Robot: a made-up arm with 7 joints.
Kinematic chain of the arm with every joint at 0, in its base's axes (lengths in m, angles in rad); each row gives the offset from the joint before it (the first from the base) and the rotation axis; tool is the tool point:
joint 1: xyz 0 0 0.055 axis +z
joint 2: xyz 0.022 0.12 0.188 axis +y
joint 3: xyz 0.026 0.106 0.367 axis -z
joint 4: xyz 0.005 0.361 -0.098 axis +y
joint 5: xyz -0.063 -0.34 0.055 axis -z
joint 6: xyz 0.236 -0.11 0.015 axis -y
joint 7: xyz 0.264 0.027 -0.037 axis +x
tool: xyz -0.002 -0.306 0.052
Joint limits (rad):
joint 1: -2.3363..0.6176
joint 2: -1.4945..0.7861
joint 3: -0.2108..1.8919
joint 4: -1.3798..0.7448
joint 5: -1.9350..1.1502
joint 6: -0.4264..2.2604
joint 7: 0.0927..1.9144
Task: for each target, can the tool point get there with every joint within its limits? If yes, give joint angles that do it. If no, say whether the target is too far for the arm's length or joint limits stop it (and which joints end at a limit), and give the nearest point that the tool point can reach.
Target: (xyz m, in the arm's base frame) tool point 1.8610 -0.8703 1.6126
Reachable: no: too far | nearest point 0.8089 -0.3783 0.8153 | short by 1.409 m
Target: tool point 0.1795 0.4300 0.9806
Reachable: yes | joints -0.6255 -1.1826 0.8628 -0.4162 -1.5898 0.6080 0.8438
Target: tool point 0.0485 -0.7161 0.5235
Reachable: yes | joints -1.7577 0.1196 0.8261 -0.0210 -1.3185 0.3282 0.3012
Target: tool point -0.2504 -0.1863 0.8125
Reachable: yes | joints -1.2272 0.4784 0.7221 -0.7304 0.8805 0.9601 1.7670
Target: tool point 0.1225 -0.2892 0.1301
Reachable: yes | joints -0.2780 0.4979 0.3605 0.3147 0.3815 0.2894 1.3696
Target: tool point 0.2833 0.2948 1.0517
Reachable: yes | joints -0.6660 0.1932 0.6369 -1.1970 -0.7447 2.0148 0.9849
